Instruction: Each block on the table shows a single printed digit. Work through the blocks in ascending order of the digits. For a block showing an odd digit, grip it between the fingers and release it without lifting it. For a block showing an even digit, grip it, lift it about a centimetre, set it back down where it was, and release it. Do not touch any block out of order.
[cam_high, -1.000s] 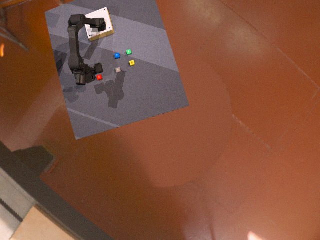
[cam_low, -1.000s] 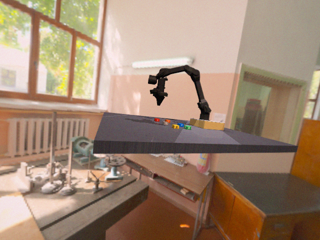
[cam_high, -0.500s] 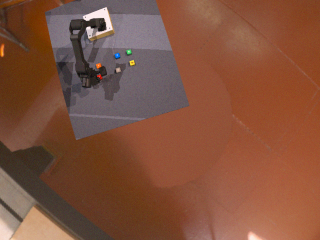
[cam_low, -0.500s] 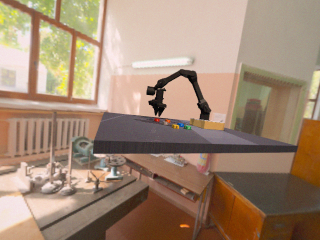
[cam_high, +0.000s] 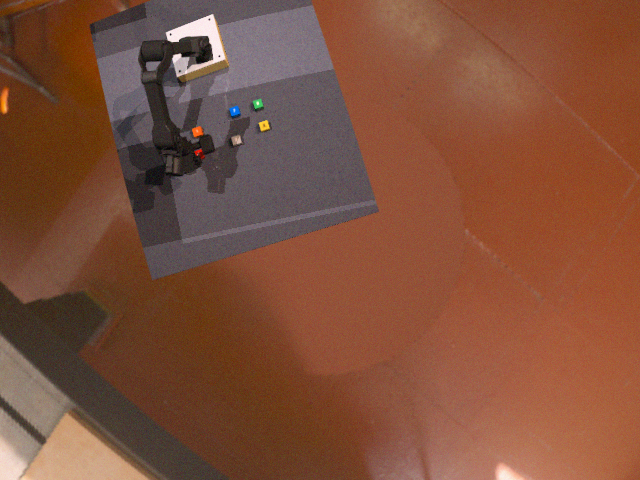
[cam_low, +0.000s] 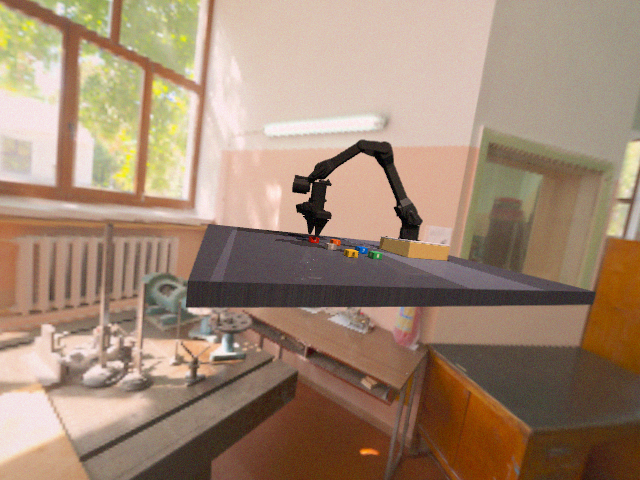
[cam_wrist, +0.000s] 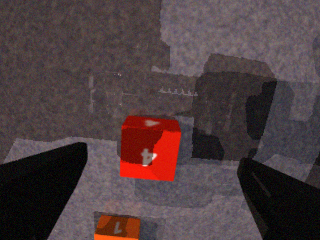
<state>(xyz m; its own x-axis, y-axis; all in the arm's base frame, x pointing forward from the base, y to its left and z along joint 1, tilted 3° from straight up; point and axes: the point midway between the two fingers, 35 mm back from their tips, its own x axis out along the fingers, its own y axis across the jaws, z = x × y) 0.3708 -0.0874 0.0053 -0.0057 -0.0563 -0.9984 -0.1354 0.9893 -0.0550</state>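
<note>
Right now the red block is 1 cm to the left of my gripper tip and 2 cm below it. Also, from my gripper tip: pale grey block (3 cm behind, 16 cm to the left, 2 cm below); blue block (14 cm behind, 17 cm to the left, 2 cm below); orange block (9 cm behind, 1 cm to the left, 2 cm below).
</note>
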